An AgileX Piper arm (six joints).
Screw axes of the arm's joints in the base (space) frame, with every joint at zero. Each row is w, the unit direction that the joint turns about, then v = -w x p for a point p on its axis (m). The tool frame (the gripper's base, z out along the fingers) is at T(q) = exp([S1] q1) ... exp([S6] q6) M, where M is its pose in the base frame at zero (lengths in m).
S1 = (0, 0, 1, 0, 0, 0)
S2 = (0, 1, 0, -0.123, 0, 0)
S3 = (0, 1, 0, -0.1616, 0, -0.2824)
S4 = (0.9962, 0, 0.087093, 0, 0.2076, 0)
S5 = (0, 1, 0, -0.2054, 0, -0.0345)
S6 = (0.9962, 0, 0.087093, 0, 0.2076, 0)
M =
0.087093 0 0.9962 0.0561
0 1 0 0
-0.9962 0 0.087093 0.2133
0 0 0 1
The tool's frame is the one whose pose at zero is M.
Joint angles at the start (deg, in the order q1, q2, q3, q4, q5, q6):
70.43 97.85 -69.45 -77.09 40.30 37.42
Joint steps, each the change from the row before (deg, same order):
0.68 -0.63 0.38 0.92 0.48 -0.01
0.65 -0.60 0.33 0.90 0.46 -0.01
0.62 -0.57 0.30 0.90 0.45 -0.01
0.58 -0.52 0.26 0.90 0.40 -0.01
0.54 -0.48 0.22 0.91 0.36 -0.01
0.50 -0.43 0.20 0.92 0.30 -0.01
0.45 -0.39 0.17 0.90 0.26 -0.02
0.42 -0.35 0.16 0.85 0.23 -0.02
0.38 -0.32 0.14 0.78 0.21 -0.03
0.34 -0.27 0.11 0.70 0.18 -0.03
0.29 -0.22 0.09 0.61 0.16 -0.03
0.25 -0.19 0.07 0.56 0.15 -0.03
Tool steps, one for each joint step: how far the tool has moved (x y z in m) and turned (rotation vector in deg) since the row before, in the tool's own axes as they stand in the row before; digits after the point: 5 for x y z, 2 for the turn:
-0.00040 0.00126 -0.00489 -0.39 0.06 0.55
-0.00040 0.00114 -0.00468 -0.38 0.06 0.55
-0.00031 0.00110 -0.00445 -0.39 0.08 0.56
-0.00027 0.00113 -0.00411 -0.41 0.08 0.56
-0.00023 0.00110 -0.00382 -0.43 0.09 0.58
-0.00015 0.00120 -0.00346 -0.48 0.10 0.58
-0.00009 0.00113 -0.00313 -0.48 0.11 0.57
-0.00003 0.00118 -0.00285 -0.47 0.11 0.52
0.00000 0.00107 -0.00259 -0.44 0.10 0.47
-0.00003 0.00101 -0.00226 -0.40 0.09 0.41
0.00001 0.00092 -0.00188 -0.35 0.09 0.35
0.00003 0.00079 -0.00163 -0.31 0.10 0.32

